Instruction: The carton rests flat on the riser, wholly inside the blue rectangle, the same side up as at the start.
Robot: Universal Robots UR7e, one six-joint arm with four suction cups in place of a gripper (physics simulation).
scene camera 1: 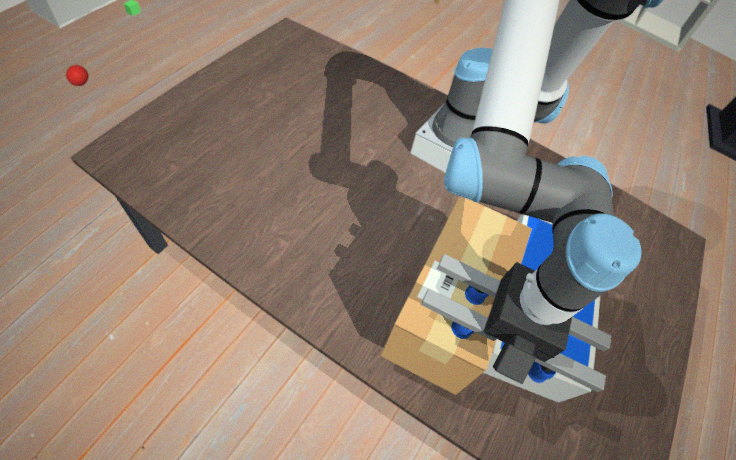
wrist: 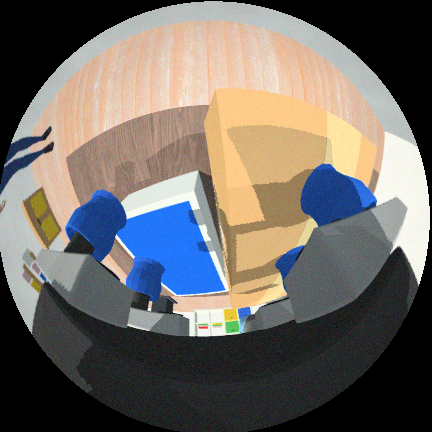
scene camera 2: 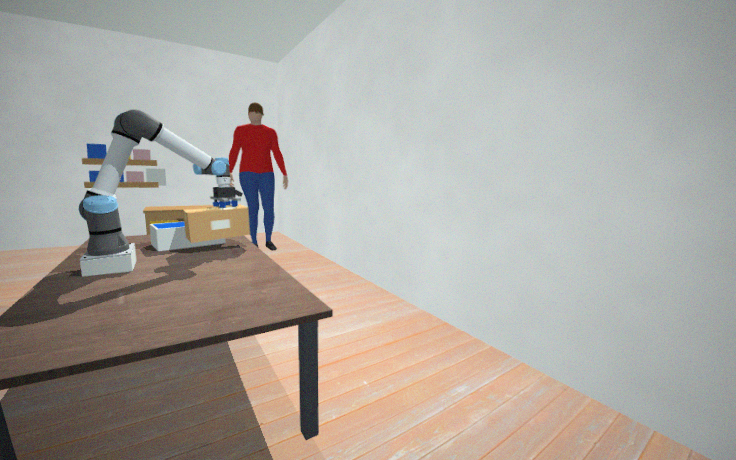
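Pixels of known places: hand, tool point: (wrist: 208, 235); arm's base, link origin: (scene camera 1: 459, 131) (scene camera 2: 109, 250).
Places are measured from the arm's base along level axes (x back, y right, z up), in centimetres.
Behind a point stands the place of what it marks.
Note:
The tan carton (scene camera 1: 430, 329) {x -62.3, y -13.3, z 15.3 cm} (scene camera 2: 199, 225) {x -38.6, y -8.1, z 6.9 cm} (wrist: 266, 132) hangs under my suction gripper (scene camera 1: 503, 333) {x -56.3, y -24.7, z 13.7 cm} (scene camera 2: 226, 201) {x -56.3, y -24.7, z 13.7 cm}, label side up, a little above the dark table (scene camera 1: 252, 160) {x -33.8, y 44.8, z -7.9 cm} (scene camera 2: 229, 292) {x -35.9, y 55.4, z -7.9 cm}. Two blue cups sit on its top; the other two stick out over the riser. The gripper is shut on the carton. The white riser (scene camera 1: 549, 388) {x -54.4, y -41.3, z -2.2 cm} (scene camera 2: 165, 239) {x -23.9, y -23.3, z -1.8 cm} (wrist: 160, 193) {x -55.3, y -32.7, z 1.2 cm} carries the blue rectangle (scene camera 1: 540, 242) {x -27.0, y -28.6, z 4.1 cm} (scene camera 2: 169, 224) {x -27.7, y -36.8, z 4.1 cm} (wrist: 173, 245) {x -45.7, y -32.8, z 4.1 cm} on its top. The carton is close beside the riser's side, and in the overhead view it covers the riser's near edge. The blue rectangle is bare.
The robot's base (scene camera 1: 430, 141) {x -8.3, y 5.3, z -0.1 cm} stands on the table behind the riser. A person (scene camera 2: 256, 173) in a red top stands on the floor beyond the table; their legs also show in the wrist view (wrist: 24, 155). Another brown box (scene camera 2: 161, 212) sits behind the riser.

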